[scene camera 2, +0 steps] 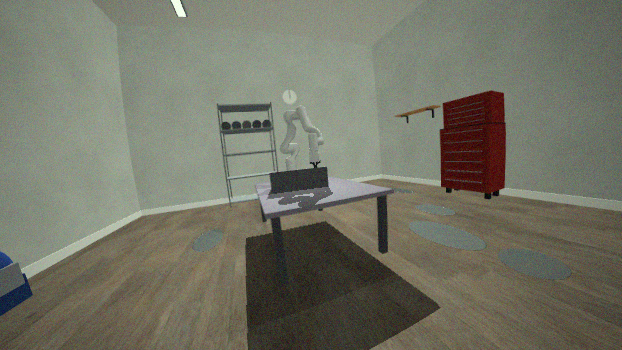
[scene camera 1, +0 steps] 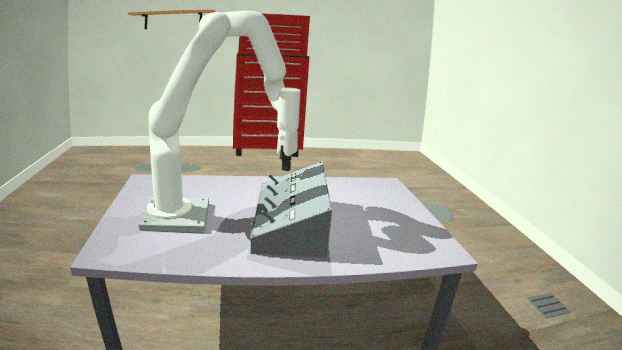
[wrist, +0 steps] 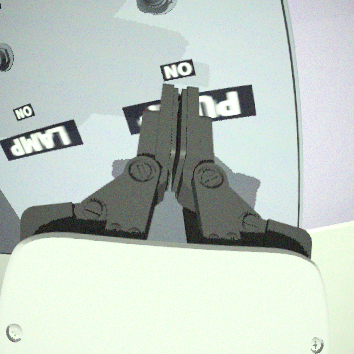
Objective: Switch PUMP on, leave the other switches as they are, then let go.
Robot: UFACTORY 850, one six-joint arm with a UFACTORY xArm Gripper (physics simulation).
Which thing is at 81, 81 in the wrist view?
A grey sloped switch panel.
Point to a grey sloped switch panel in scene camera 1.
At 301, 213
